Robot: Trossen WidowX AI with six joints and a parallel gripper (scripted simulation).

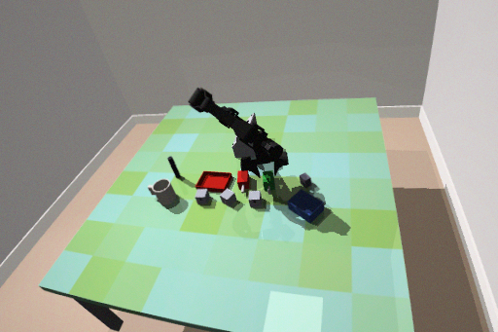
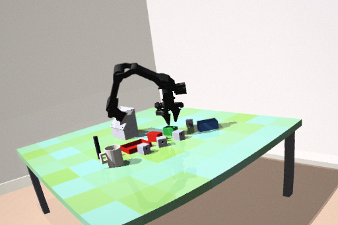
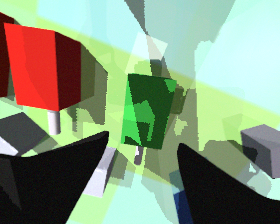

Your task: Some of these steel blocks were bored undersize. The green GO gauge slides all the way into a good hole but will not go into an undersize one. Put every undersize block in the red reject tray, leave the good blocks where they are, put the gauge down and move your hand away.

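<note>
My gripper tip is now 4 cm above the green GO gauge and 1 cm short of it. Round my gripper tip: steel block 9 cm ahead, 4 cm to the right, 4 cm below; blue tray 17 cm to the left, 10 cm ahead, 5 cm below; darker grey block 15 cm to the left, 4 cm below, 3 cm behind.
</note>
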